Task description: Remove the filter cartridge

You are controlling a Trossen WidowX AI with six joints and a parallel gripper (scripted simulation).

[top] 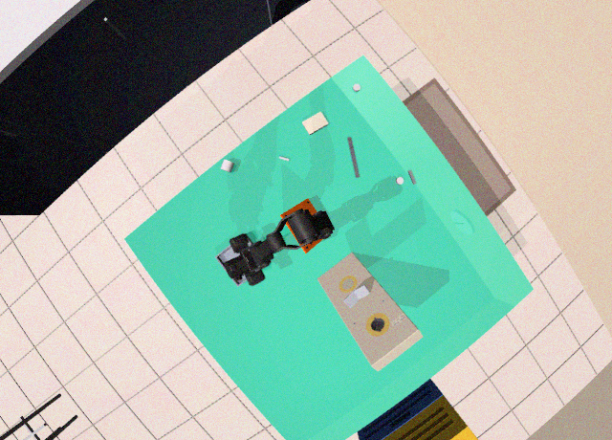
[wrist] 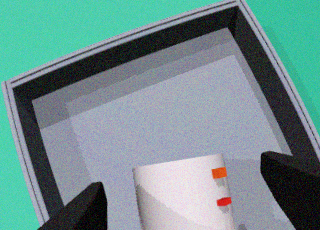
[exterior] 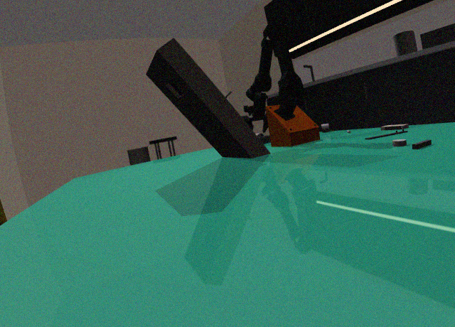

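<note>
Now: gripper tip 20 mm to the right of the round grey filter cartridge, 20 mm above it and 10 mm short of it. Also, from my gripper tip: beige block (590 mm to the left, 200 mm behind, 40 mm below); then grey service panel (430 mm ahead, 230 mm to the left, 130 mm above); then grey square tray (40 mm below, 10 mm to the right).
</note>
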